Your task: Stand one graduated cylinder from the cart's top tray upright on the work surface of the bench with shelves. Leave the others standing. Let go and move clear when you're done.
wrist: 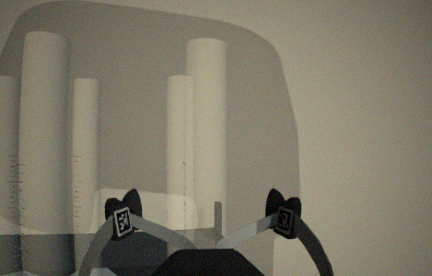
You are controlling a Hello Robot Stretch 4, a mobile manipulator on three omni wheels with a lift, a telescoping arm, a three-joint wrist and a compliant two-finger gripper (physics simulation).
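Frame: origin at the robot's base, x ahead, y left, z up, level; metres.
Seen in the pictures: hand, tool point: (204, 210).
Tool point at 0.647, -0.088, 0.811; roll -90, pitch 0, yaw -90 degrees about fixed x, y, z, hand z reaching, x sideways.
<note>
Offsets run from my tool point to a thing's top centre, as dx, dy, dz.
Several pale, see-through graduated cylinders stand upright in the wrist view. A tall wide one @(+0.021, +0.155, +0.159) (45, 125) is at the left, with a shorter narrow one @(+0.196, +0.189, +0.159) (86, 135) to its right and part of another @(+0.165, +0.312, +0.159) (6, 125) at the left edge. Near the middle, a shorter one @(+0.182, +0.035, +0.159) (175, 130) overlaps a tall one @(+0.043, -0.002, +0.159) (207, 110). My gripper (204, 207) is open, its two fingertips wide apart. The middle pair shows in line with the gap between them; how far beyond the fingertips it stands is hard to tell. The gripper body hides the lower middle.
A dark blue-grey surface (135, 252) shows behind the lower parts of the cylinders. A thin grey upright bar (218, 215) shows between the fingers. A plain beige wall (360, 125) fills the right side, with a large rounded shadow behind the cylinders.
</note>
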